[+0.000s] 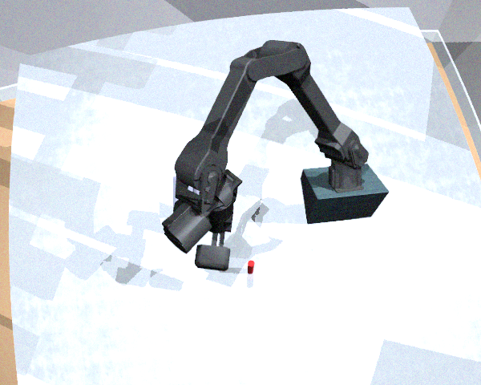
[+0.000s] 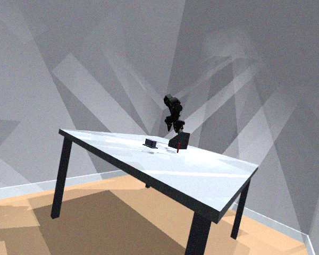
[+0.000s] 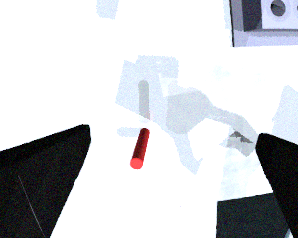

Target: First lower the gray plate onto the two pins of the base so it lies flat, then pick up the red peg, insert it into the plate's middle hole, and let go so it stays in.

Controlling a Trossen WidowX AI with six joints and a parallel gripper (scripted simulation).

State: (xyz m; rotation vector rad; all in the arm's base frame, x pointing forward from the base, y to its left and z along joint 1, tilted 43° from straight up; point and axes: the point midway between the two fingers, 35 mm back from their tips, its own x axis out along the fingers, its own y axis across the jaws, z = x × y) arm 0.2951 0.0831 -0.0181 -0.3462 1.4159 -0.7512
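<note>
The red peg is 12 cm below my gripper tip, 6 cm behind it and 5 cm to the left of it. The rest, counted from my gripper tip: gray plate 15 cm to the right, 11 cm below, 6 cm ahead; then base 15 cm to the right, 15 cm below, 6 cm ahead.
</note>
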